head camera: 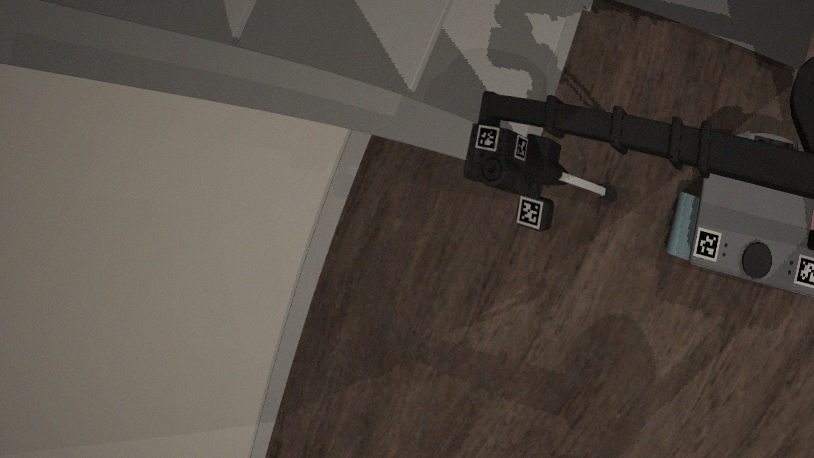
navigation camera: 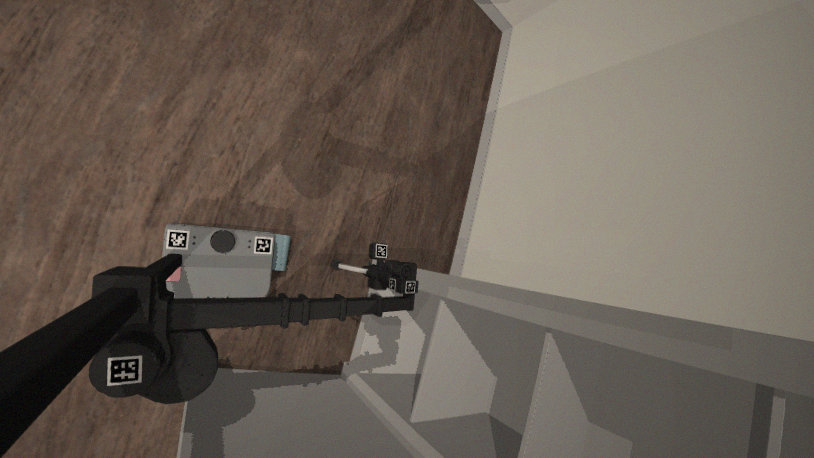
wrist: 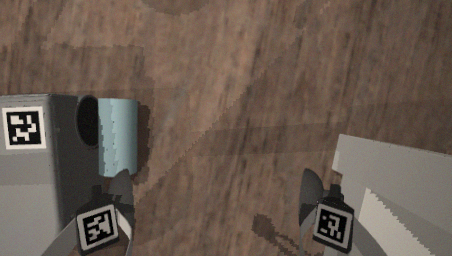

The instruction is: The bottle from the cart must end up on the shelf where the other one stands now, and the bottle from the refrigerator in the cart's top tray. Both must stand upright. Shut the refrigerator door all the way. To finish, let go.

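Seen in the pictures: gripper, between the fingertips: (navigation camera: 351, 264) (wrist: 217, 188); robot's base, origin of its link: (head camera: 755, 258) (navigation camera: 222, 240).
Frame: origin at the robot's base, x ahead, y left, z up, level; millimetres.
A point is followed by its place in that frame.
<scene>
A light blue cylinder (head camera: 683, 226) @(z 70, x -28, y -211 mm) (navigation camera: 282, 252) @(z 70, x -29, y -217 mm) (wrist: 120, 137) @(z 66, x -30, y -229 mm), possibly one of the bottles, lies on its side on the floor, right against or very close to the side of my base. My gripper (head camera: 607, 192) (navigation camera: 336, 265) @(z 318, x -44, y -408 mm) (wrist: 217, 188) @(z 318, x -44, y -408 mm) is open and points down at the floor. Its fingers are wide apart with bare floor between them. In the wrist view the cylinder shows above the left fingertip, outside the gap. The cart, its tray, the other bottle and the refrigerator door cannot be made out.
My grey base (head camera: 751, 199) @(z 160, x -116, y -40 mm) (navigation camera: 222, 279) @(z 160, x -125, y -9 mm) (wrist: 25, 165) @(z 160, x -56, y -127 mm) stands beside the cylinder. A grey unit with upright dividers (head camera: 227, 62) @(z 922, x -99, y -656 mm) (navigation camera: 626, 336) @(z 1083, x -99, y -657 mm) (wrist: 400, 155) @(z 179, x -57, y -666 mm) is close to the wrist. A cream wall (head camera: 170, 256) @(z 597, x 323, y -1324 mm) (navigation camera: 643, 170) @(z 953, x 422, y -1345 mm) rises beyond. My arm (head camera: 654, 133) @(z 670, x -107, y -184 mm) (navigation camera: 239, 313) @(z 674, x -101, y -30 mm) is extended.
</scene>
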